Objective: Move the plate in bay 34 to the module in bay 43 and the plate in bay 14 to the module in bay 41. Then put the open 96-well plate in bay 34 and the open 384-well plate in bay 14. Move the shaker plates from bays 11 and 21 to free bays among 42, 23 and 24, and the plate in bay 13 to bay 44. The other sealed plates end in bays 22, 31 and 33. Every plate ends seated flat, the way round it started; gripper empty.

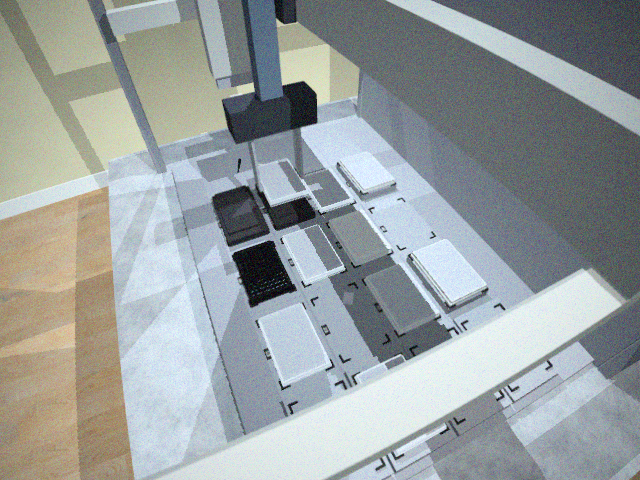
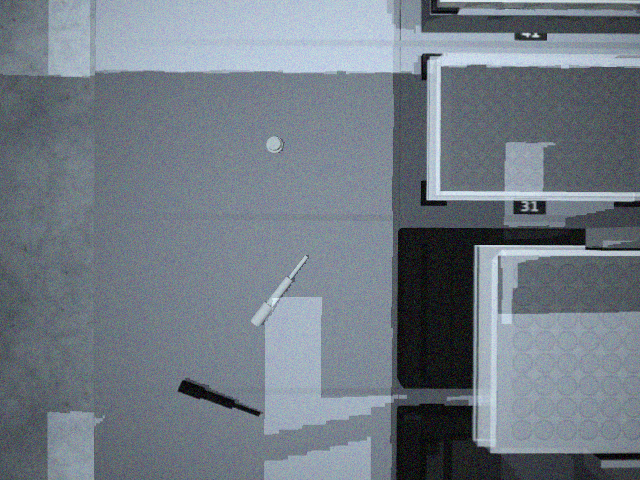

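Where they show: gripper, fingertip midpoint: point(image 1: 279, 180) point(image 2: 627, 347); robot's base, link origin: point(image 1: 215, 206).
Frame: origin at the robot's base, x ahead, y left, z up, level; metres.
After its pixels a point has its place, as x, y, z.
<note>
My gripper point(image 1: 279, 183) @[0.065, 0.145, 0.075] is shut on a clear sealed plate point(image 1: 283, 178) @[0.071, 0.153, 0.082] point(image 2: 573, 356) @[0.037, 0.144, 0.082], holding it level above the black shaker module point(image 1: 293, 212) @[0.119, 0.153, 0.022] point(image 2: 434, 310) @[-0.004, 0.152, 0.031] of bay 21. The dark module point(image 1: 240, 214) @[0.076, 0.044, 0.024] point(image 2: 421, 434) @[-0.007, 0.080, 0.020] of bay 11 bears no plate. Clear plates sit in bay 31 point(image 1: 330, 190) @[0.080, 0.261, 0.014] point(image 2: 537, 103) @[0.060, 0.269, 0.014], bay 22 point(image 1: 312, 253) @[0.236, 0.147, 0.014], bay 32 point(image 1: 359, 237) @[0.238, 0.253, 0.014], bay 33 point(image 1: 400, 297) @[0.398, 0.251, 0.014] and bay 13 point(image 1: 294, 343) @[0.399, 0.043, 0.014]. White-topped stacks stand at bay 41 point(image 1: 366, 172) @[0.077, 0.357, 0.033] and bay 43 point(image 1: 448, 271) @[0.397, 0.355, 0.033]. Bays 42 and 23 hold no plate. A plate in bay 24 point(image 1: 379, 369) @[0.502, 0.145, 0.029] is partly hidden.
A black rack point(image 1: 263, 273) @[0.241, 0.042, 0.014] stands in bay 12. A pale front beam point(image 1: 392, 377) @[0.610, 0.041, 0.400] hides part of the near bays. A white pen-like tool point(image 2: 271, 302) @[-0.094, 0.152, 0.006], a dark one point(image 2: 217, 396) @[-0.126, 0.095, 0.004] and a small round knob point(image 2: 274, 144) @[-0.093, 0.247, 0.004] lie left of the bays. A wall rises along the right.
</note>
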